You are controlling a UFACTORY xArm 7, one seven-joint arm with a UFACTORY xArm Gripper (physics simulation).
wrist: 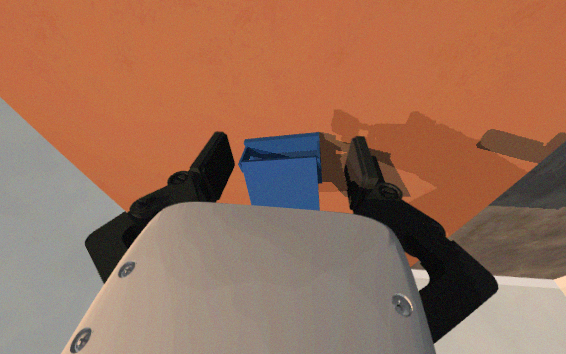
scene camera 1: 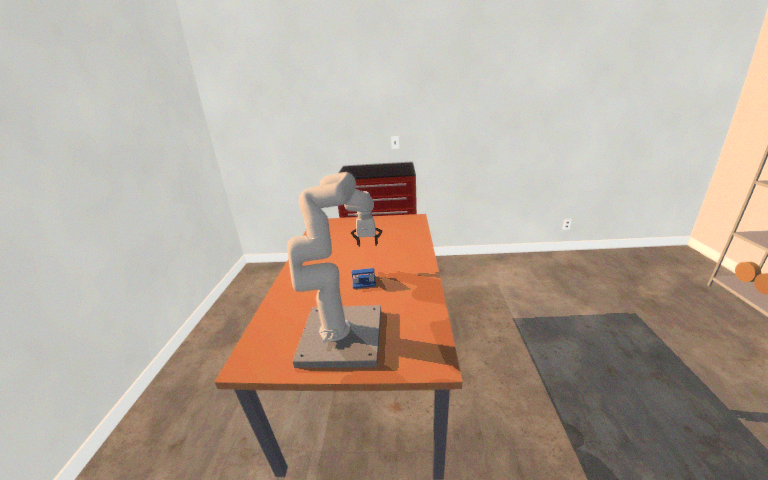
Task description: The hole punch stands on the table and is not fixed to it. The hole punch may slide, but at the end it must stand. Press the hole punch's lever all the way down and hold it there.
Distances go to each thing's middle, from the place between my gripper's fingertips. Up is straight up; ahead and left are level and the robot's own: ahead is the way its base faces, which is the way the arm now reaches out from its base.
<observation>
I see my gripper 140 mm past the blue lever [wrist: 292, 182], 80 mm above it and 10 mm to the right of it. The rest, counted from my hand: blue hole punch [wrist: 308, 144]: 140 mm behind, 100 mm below, 10 mm to the left.
</observation>
